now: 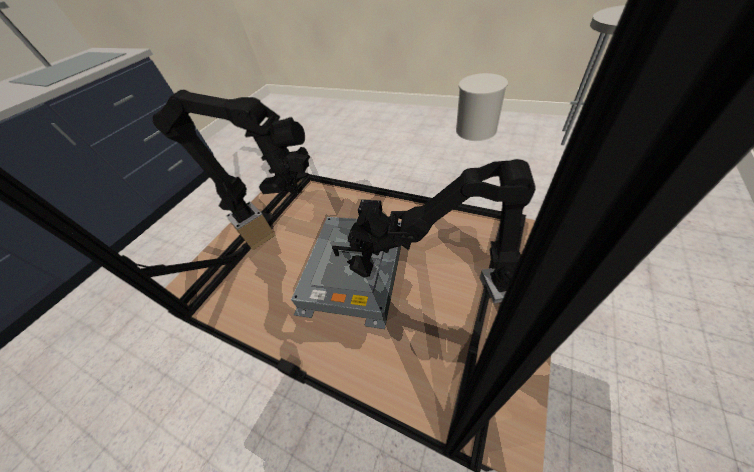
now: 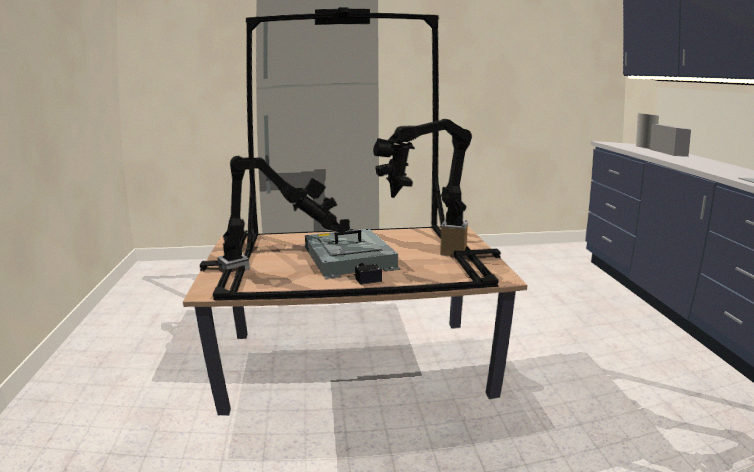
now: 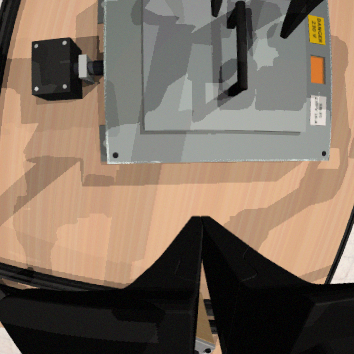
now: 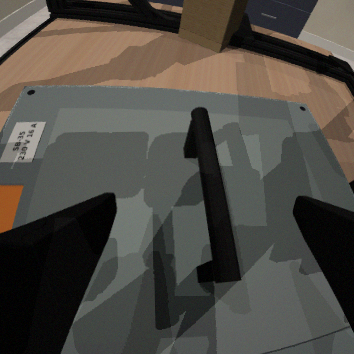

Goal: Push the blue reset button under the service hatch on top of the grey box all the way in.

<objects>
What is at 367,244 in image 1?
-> The right gripper.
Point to a service hatch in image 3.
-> At 232,72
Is the right gripper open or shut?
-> Open.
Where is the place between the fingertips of the right gripper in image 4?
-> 206,203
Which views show the left gripper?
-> Image 1, image 2 and image 3 only.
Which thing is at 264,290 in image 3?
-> The left gripper.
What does the left gripper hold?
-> Nothing.
</objects>
